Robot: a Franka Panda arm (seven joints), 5 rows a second.
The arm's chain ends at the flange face. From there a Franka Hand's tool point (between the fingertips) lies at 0.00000 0.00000 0.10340 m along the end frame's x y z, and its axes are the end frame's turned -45 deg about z.
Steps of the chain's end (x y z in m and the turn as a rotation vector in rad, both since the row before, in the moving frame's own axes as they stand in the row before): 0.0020 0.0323 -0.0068 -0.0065 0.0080 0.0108; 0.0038 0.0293 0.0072 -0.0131 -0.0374 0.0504
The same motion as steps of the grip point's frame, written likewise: -0.0213 0.0253 -0.0068 -0.0103 0.0011 0.0108; -0.0217 0.0215 0.0071 0.0172 -0.0357 0.0504
